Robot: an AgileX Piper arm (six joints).
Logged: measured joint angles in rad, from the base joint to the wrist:
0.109, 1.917, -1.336, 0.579, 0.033, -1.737
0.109, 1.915, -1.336, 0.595, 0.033, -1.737
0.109, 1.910, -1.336, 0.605, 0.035, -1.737
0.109, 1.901, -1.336, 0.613, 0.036, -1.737
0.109, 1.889, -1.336, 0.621, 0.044, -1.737
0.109, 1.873, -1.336, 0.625, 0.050, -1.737
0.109, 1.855, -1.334, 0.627, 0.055, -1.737
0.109, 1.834, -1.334, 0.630, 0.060, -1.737
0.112, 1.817, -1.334, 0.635, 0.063, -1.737
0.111, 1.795, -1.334, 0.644, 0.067, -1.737
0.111, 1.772, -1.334, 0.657, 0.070, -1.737
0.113, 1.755, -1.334, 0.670, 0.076, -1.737
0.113, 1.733, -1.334, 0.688, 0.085, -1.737
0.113, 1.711, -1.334, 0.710, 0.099, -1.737
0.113, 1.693, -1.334, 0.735, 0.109, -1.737
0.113, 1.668, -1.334, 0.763, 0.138, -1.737
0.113, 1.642, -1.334, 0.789, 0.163, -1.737
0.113, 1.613, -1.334, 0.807, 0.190, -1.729
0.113, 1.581, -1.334, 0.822, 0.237, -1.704
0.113, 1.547, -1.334, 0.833, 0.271, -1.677
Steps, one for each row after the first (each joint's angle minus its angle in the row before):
0.000, -0.002, 0.000, 0.016, 0.000, 0.000
0.000, -0.005, 0.000, 0.010, 0.002, 0.000
0.000, -0.009, 0.000, 0.008, 0.001, 0.000
0.000, -0.012, 0.000, 0.008, 0.008, 0.000
0.000, -0.016, 0.000, 0.004, 0.006, 0.000
0.000, -0.018, 0.002, 0.002, 0.005, 0.000
0.000, -0.021, 0.000, 0.003, 0.005, 0.000
0.003, -0.017, 0.000, 0.005, 0.003, 0.000
-0.001, -0.022, 0.000, 0.009, 0.004, 0.000
0.000, -0.023, 0.000, 0.013, 0.003, 0.000
0.002, -0.017, 0.000, 0.013, 0.006, 0.000
0.000, -0.022, 0.000, 0.018, 0.009, 0.000
0.000, -0.022, 0.000, 0.022, 0.014, 0.000
0.000, -0.018, 0.000, 0.025, 0.010, 0.000
0.000, -0.025, 0.000, 0.028, 0.029, 0.000
0.000, -0.026, 0.000, 0.026, 0.025, 0.000
0.000, -0.029, 0.000, 0.018, 0.027, 0.008
0.000, -0.032, 0.000, 0.015, 0.047, 0.025
0.000, -0.034, 0.000, 0.011, 0.034, 0.027

